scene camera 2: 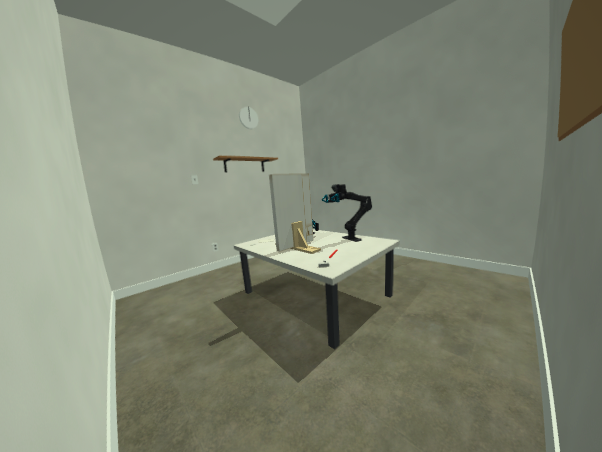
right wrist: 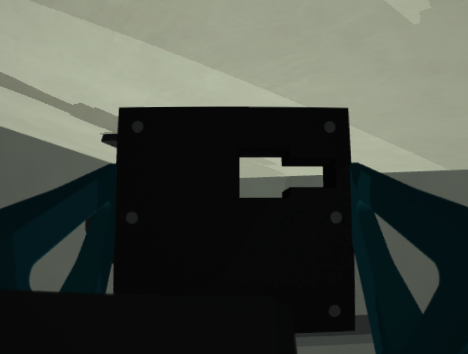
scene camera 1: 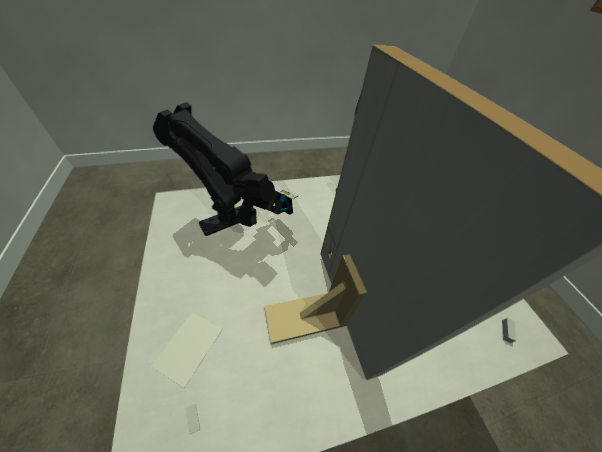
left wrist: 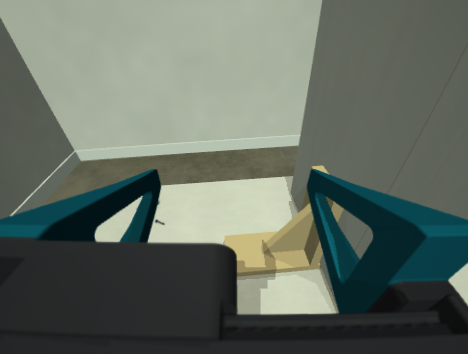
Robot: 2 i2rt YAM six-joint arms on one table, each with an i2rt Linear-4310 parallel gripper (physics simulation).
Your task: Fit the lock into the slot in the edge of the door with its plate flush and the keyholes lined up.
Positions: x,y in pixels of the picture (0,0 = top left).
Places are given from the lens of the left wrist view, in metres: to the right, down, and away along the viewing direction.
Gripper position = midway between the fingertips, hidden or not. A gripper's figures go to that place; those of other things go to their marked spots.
my left gripper (left wrist: 233,177): 0.00, 0.00, 0.13
grey door (left wrist: 379,110): 0.18, -0.08, 0.25
wooden bracket (left wrist: 296,247): 0.14, 0.16, 0.48
The marked spots on the grey door and the wooden bracket are 0.34 m apart.
